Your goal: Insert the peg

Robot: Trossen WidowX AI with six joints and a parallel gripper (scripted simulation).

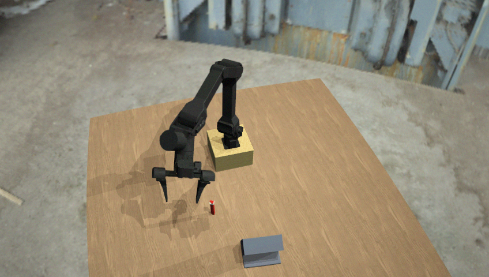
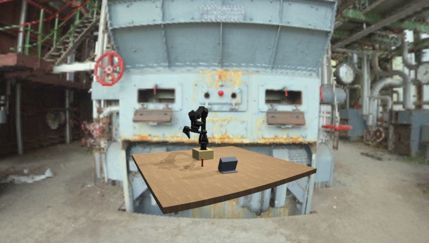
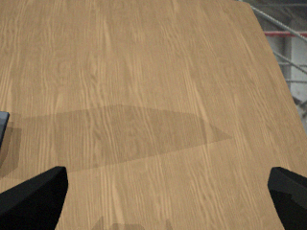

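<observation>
Right now the red square peg is 100 mm behind my gripper tip, 110 mm to the left of it and 190 mm below it. The rest, counted from my gripper tip: sloped panel (100 mm ahead, 230 mm to the left, 200 mm below).
</observation>
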